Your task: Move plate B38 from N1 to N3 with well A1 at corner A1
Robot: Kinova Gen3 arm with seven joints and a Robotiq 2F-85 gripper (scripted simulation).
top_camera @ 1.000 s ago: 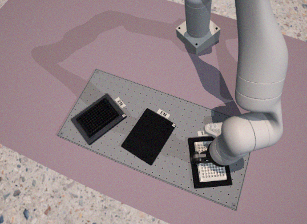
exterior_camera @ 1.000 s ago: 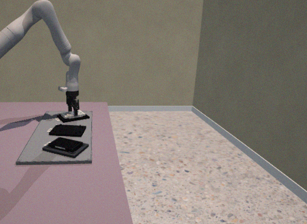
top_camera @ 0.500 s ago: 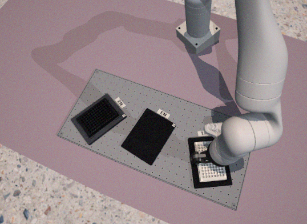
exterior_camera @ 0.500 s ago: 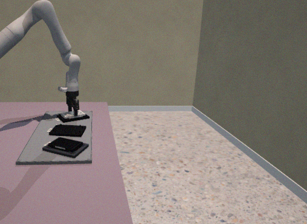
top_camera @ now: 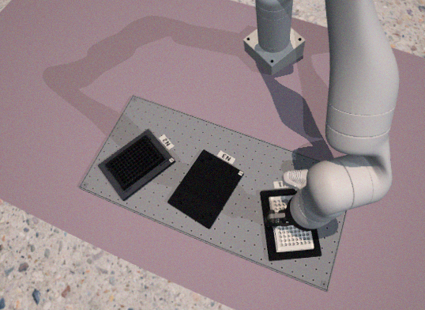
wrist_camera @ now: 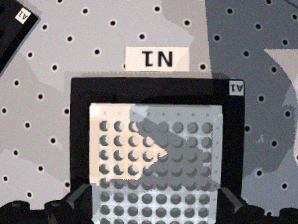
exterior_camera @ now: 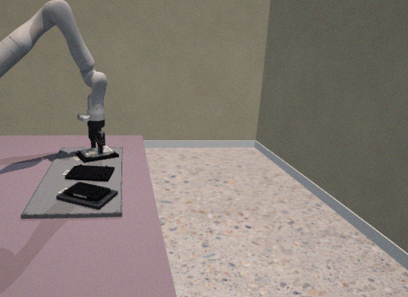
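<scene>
Now: hand 10 mm above the plate B38. Round my hand: N1 label: 90 mm behind, 40 mm to the right, 30 mm below; A1 corner mark: 150 mm to the right, 80 mm behind, 20 mm below; plate nest N1: 20 mm below.
</scene>
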